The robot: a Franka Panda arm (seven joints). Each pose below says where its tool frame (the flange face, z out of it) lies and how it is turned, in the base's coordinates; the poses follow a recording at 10 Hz.
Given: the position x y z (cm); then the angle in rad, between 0 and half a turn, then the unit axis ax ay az.
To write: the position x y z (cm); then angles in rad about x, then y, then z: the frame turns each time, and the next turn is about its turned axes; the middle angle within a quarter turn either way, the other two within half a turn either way. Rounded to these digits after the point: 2 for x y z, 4 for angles.
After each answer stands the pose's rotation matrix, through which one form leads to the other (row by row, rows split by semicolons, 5 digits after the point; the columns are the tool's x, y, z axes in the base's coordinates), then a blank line. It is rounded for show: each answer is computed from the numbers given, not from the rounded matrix.
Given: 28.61 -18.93 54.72 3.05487 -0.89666 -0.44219 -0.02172
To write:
28.61 -18.93 54.72 -3.0446 0.0006 -0.9163
0.60873 0.79338 0.00058; 0.78961 -0.60591 0.09684; 0.07718 -0.05849 -0.99530

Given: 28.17 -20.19 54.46 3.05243 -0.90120 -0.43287 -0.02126
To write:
28.17 -20.19 54.46 -3.0428 -0.0003 -0.8956
0.62509 0.78056 -0.00030; 0.77677 -0.62202 0.09862; 0.07679 -0.06188 -0.99513

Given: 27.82 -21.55 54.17 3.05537 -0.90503 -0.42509 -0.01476
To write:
27.82 -21.55 54.17 -3.0510 -0.0099 -0.8778
0.63883 0.76928 -0.00994; 0.76674 -0.63555 0.09046; 0.06327 -0.06541 -0.99585

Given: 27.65 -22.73 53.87 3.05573 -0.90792 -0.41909 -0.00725
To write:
27.65 -22.73 53.87 -3.0575 -0.0228 -0.8639
0.64927 0.76021 -0.02280; 0.75897 -0.64569 0.08393; 0.04908 -0.07179 -0.99621

